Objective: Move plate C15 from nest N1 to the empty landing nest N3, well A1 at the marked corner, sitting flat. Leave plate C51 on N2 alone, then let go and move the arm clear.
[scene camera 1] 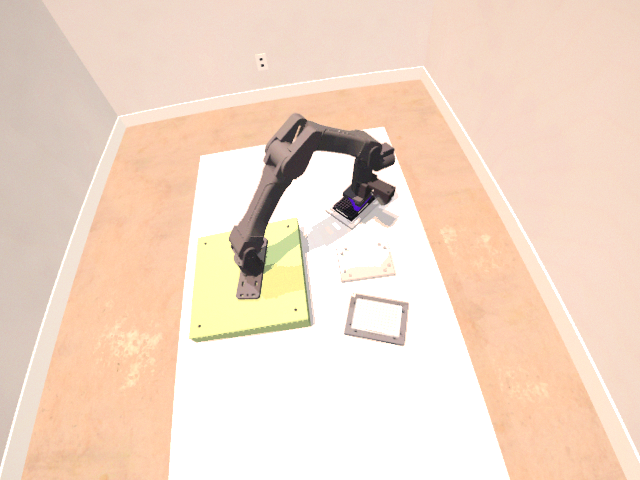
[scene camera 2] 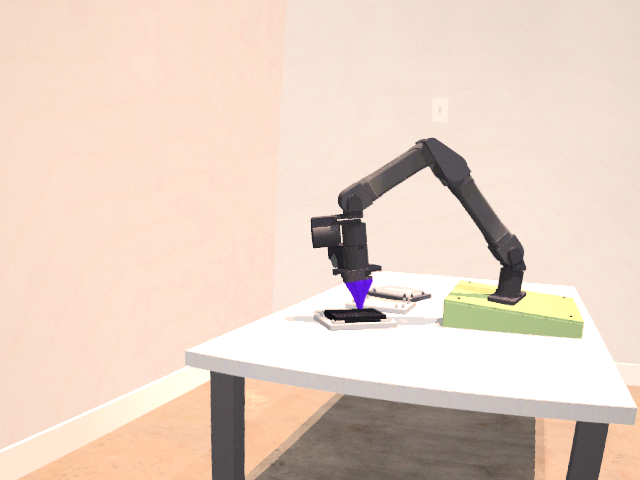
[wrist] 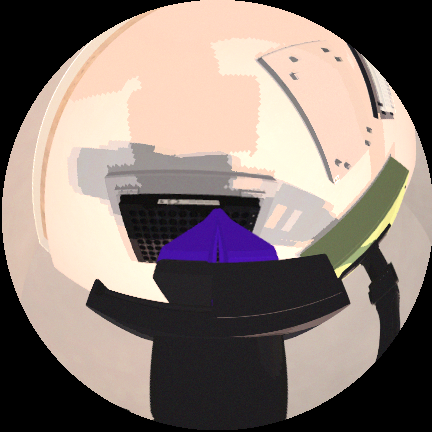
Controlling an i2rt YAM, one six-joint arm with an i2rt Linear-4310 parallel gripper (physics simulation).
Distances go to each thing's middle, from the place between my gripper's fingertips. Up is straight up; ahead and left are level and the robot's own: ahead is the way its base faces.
Right now the black perforated plate [scene camera 2: 365, 314] is 40 mm to the left of my hand, 10 mm below it and 10 mm behind it. The rest, counted from my hand: grey-framed white tray [scene camera 1: 371, 316] 370 mm to the right, 50 mm ahead, 10 mm below.
